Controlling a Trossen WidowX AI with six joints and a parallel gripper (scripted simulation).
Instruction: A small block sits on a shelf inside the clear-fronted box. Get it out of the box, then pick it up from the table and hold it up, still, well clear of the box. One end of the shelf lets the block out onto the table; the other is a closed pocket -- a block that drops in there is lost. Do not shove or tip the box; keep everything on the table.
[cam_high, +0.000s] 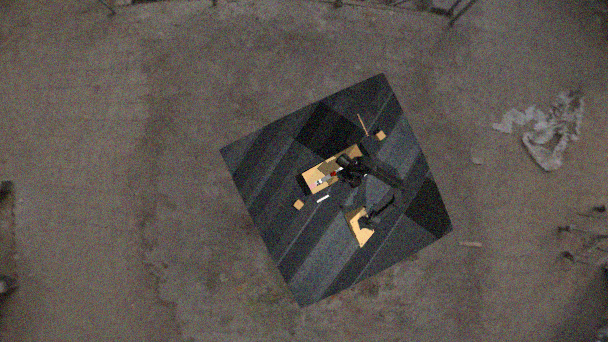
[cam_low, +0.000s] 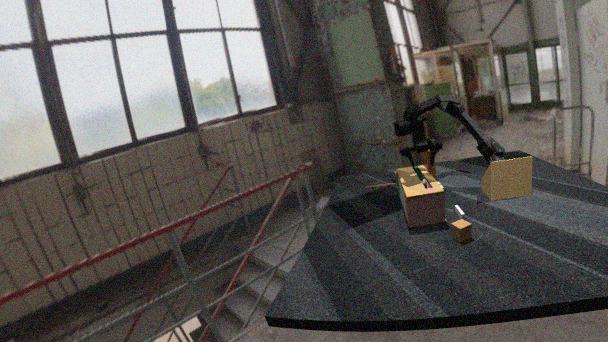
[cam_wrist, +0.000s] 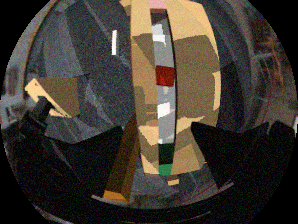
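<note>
The red block is 70 mm to the left of my gripper tip, 70 mm below it and 10 mm ahead of it. Also, from my gripper tip: orange bar 60 mm to the right, 50 mm below, 40 mm behind; then thin tan stick 250 mm to the right, 250 mm ahead, 160 mm below.
</note>
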